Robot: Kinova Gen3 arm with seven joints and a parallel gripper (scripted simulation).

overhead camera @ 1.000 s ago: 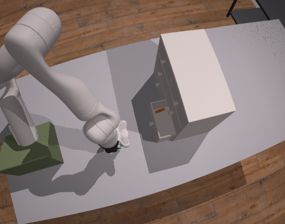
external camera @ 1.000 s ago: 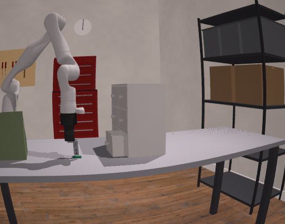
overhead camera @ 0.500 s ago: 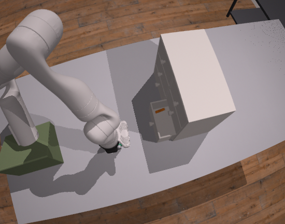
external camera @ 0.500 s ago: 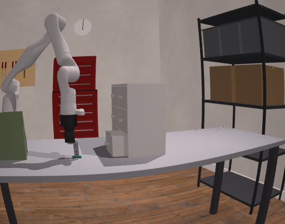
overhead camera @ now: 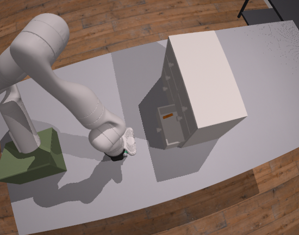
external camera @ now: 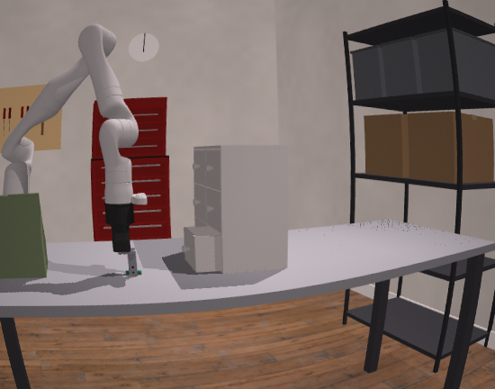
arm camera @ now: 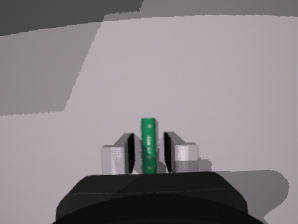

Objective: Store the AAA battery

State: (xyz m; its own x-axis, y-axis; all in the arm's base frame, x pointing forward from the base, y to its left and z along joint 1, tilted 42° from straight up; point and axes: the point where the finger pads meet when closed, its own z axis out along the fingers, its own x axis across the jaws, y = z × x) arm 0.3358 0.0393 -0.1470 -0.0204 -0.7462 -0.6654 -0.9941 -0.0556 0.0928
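Right now my hand is 1 cm above the green AAA battery. Also, from my hand: orange battery 20 cm ahead, 11 cm to the left.
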